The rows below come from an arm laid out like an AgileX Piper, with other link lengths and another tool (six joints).
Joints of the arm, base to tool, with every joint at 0 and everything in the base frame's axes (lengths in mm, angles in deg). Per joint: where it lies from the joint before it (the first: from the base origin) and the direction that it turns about. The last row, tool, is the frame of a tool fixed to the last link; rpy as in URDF.
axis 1: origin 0 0 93.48 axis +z
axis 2: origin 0 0 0 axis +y
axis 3: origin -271.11 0 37.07 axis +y
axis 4: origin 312.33 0 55.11 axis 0.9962 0 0.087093
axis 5: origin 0 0 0 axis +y
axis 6: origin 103.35 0 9.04 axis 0.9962 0 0.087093
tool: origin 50.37 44 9.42 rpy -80.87 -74.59 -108.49
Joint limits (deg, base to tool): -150..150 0..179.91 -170..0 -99.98..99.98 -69.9..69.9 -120..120
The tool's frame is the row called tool.
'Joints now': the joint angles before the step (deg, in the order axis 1, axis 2, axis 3, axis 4, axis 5, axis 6). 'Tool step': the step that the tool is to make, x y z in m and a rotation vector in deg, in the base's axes. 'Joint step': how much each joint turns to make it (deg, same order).
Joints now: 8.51 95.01 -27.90 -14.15 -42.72 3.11
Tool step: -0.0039 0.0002 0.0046 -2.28 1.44 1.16
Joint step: 0.00 -2.84 0.10 -2.02 4.66 0.01
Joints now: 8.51 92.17 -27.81 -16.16 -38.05 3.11
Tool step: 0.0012 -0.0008 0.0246 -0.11 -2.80 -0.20
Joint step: 0.00 -4.67 0.02 -0.12 1.97 0.01
